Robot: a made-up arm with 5 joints.
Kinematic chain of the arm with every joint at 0, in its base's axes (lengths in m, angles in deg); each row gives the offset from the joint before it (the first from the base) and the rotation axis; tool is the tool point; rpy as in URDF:
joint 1: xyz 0.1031 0 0.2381 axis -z
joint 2: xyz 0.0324 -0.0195 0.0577 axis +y
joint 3: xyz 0.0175 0 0.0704 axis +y
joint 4: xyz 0.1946 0 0.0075 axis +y
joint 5: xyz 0.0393 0.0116 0 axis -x
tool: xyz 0 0 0 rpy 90 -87.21 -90
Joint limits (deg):
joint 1: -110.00..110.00
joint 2: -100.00..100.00
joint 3: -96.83..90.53
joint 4: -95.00..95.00
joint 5: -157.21..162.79
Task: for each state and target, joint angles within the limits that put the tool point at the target. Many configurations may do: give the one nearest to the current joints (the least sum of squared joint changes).
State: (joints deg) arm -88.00 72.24 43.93 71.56 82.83
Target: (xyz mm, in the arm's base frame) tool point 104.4 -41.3 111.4
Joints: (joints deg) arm -80.78 92.01 32.26 56.58 82.83
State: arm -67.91 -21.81 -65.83 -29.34 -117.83
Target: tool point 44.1 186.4 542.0
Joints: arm -109.88 -2.68 -39.91 -31.83 -117.83
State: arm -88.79 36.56 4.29 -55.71 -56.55
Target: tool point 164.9 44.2 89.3
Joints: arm -41.54 65.32 42.04 -52.79 -56.55
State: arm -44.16 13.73 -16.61 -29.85 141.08
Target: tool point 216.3 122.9 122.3
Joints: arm -50.06 38.20 38.42 -25.90 141.08
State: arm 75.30 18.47 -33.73 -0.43 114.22
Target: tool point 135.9 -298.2 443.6
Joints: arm 82.21 38.91 -62.94 -3.11 114.22
